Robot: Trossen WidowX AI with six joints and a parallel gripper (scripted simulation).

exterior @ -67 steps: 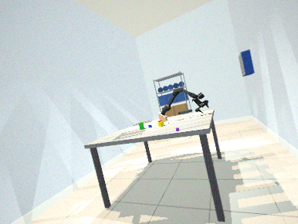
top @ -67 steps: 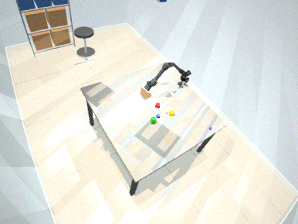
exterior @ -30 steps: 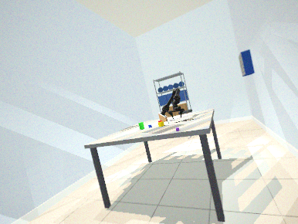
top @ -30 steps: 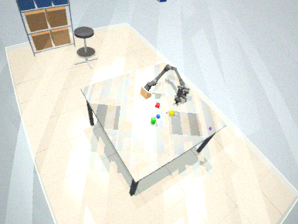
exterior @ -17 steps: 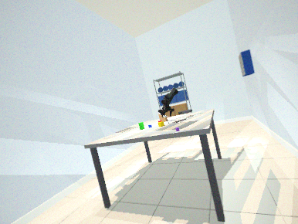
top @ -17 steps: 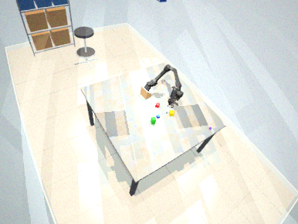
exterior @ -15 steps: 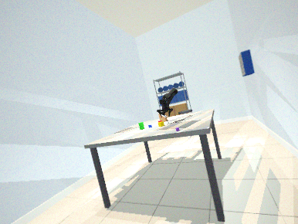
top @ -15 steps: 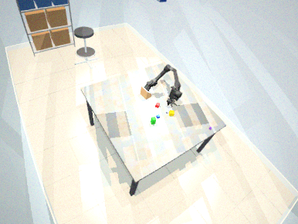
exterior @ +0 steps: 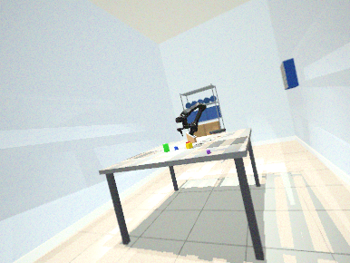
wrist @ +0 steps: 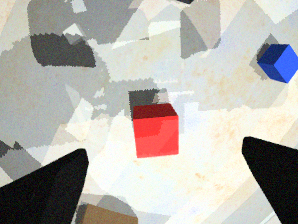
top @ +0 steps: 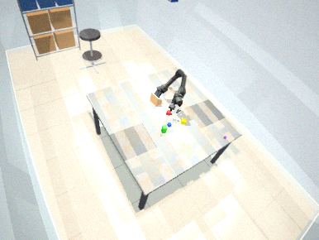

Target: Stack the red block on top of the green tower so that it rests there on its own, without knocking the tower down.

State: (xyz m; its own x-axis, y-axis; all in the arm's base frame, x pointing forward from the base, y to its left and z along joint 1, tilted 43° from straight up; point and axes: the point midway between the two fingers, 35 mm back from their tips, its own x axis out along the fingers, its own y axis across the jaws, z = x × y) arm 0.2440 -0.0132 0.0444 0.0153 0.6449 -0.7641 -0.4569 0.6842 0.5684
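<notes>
Now: gripper tip 20 mm past the red block, 10 mm to the left of it and 90 mm above it. Round my gripper tip: blue block: 100 mm ahead, 120 mm to the right, 90 mm below; then yellow block: 160 mm ahead, 40 mm to the left, 80 mm below; then small purple block: 580 mm ahead, 280 mm to the left, 100 mm below.
</notes>
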